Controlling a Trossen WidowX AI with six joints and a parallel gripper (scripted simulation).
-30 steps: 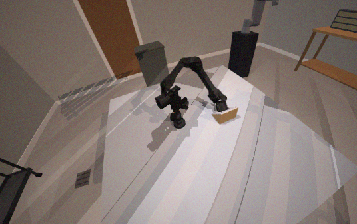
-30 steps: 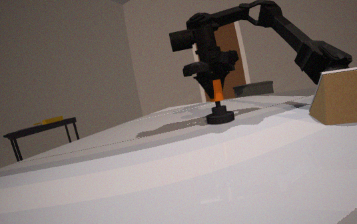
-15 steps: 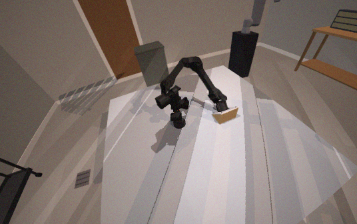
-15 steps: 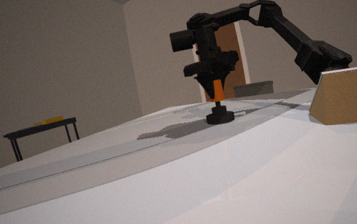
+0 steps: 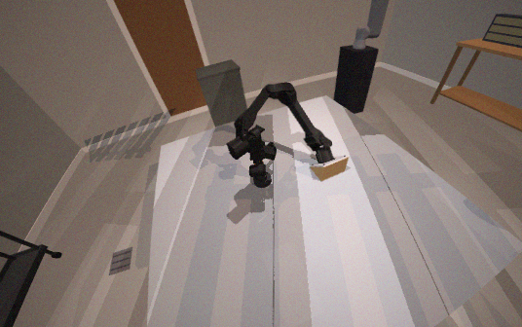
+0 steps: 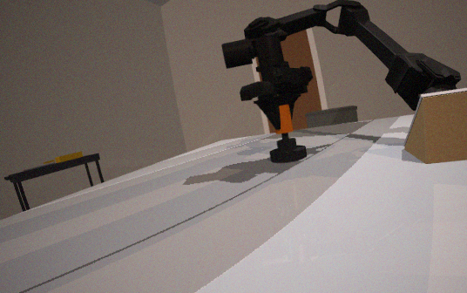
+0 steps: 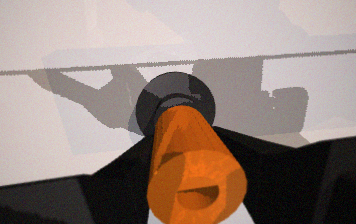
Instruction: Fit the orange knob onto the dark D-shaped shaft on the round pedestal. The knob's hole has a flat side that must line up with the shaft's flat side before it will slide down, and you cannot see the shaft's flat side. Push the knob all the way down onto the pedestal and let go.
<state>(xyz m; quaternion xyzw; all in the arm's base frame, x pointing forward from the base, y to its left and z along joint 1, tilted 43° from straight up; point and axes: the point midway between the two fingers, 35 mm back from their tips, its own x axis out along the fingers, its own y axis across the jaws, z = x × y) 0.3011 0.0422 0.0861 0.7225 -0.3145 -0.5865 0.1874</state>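
My gripper tip is 20 mm below the orange knob. From my gripper tip the other things lie so: round pedestal: 40 mm below.
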